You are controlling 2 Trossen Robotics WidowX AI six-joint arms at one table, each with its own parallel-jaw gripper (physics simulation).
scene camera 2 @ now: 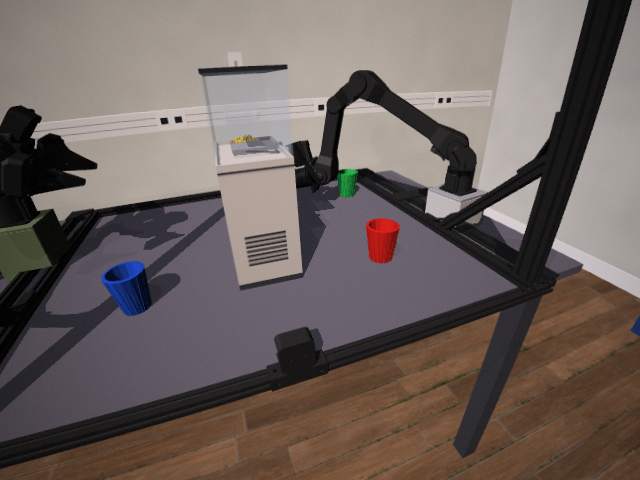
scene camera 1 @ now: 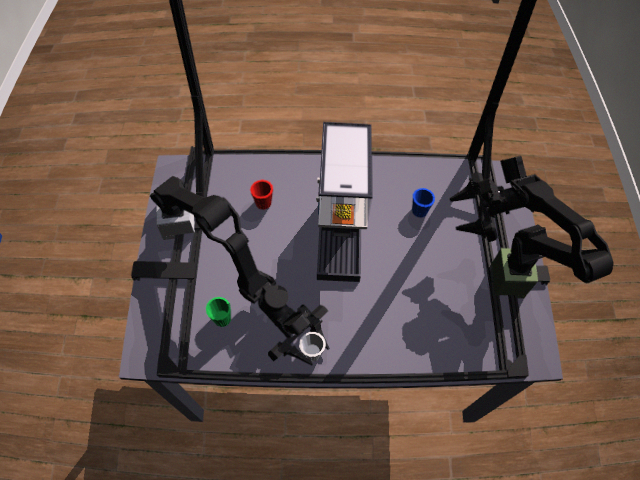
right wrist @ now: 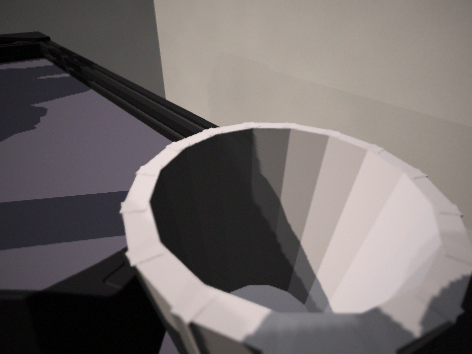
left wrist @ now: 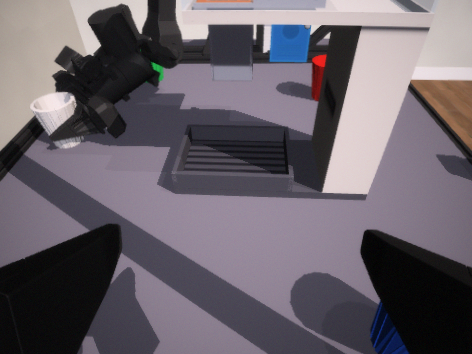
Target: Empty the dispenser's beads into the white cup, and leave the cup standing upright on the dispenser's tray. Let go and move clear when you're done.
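Frame: origin at the left arm's base, x ahead, y left, z up, level; metres.
Seen in the pictures: left gripper, fingertip midpoint: [scene camera 2: 91, 174] [scene camera 1: 452, 214] [left wrist: 243, 238]; right gripper, fingertip midpoint: [scene camera 1: 320, 357] [right wrist: 262, 228] [left wrist: 44, 132]; left arm's base, link origin: [scene camera 2: 18, 220] [scene camera 1: 519, 264]; right arm's base, link origin: [scene camera 2: 457, 189] [scene camera 1: 172, 207].
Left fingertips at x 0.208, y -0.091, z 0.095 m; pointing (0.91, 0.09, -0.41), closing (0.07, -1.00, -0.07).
Observation:
Pixels of each thing's top centre, then the offset from my left fingertips to it.
- white cup, top centre: [right wrist: 287, 185] [left wrist: 52, 101] [scene camera 1: 312, 344] dy +0.317, dx +0.349, dz -0.135 m
- tall pale dispenser, top centre: [scene camera 2: 239, 69] [scene camera 1: 344, 164] dy -0.026, dx +0.291, dz +0.153 m
- red cup, top centre: [scene camera 2: 382, 225] [left wrist: 329, 60] [scene camera 1: 261, 189] dy -0.145, dx +0.519, dz -0.135 m
- blue cup, top centre: [scene camera 2: 122, 271] [scene camera 1: 423, 197] dy -0.141, dx +0.044, dz -0.135 m
- green cup, top centre: [scene camera 1: 218, 308] [scene camera 2: 347, 171] dy +0.234, dx +0.598, dz -0.135 m
The white cup [scene camera 1: 312, 346] [left wrist: 54, 112] [right wrist: 390, 225] stands upright near the table's front edge in scene camera 1; no beads show inside. My right gripper [scene camera 1: 317, 355] is shut on it from both sides below the rim, its fingers partly hidden by the cup in the right wrist view. The tall pale dispenser [scene camera 1: 346, 155] [scene camera 2: 261, 217] [left wrist: 387, 100] stands at the table's back middle, with yellow beads [scene camera 1: 342, 211] [scene camera 2: 244, 139] up in its open top section. Its dark tray [scene camera 1: 338, 277] [left wrist: 232, 182] lies at its foot, holding no cup. My left gripper [scene camera 1: 455, 212] [scene camera 2: 90, 173] [left wrist: 243, 238] is open and empty, raised at the right in scene camera 1.
A red cup [scene camera 1: 262, 195] [scene camera 2: 382, 241] [left wrist: 318, 80] stands left of the dispenser in scene camera 1, a blue cup [scene camera 1: 422, 204] [scene camera 2: 129, 289] right of it, and a green cup [scene camera 1: 219, 312] [scene camera 2: 347, 183] at front left. Black frame rails [scene camera 1: 336, 376] edge the table.

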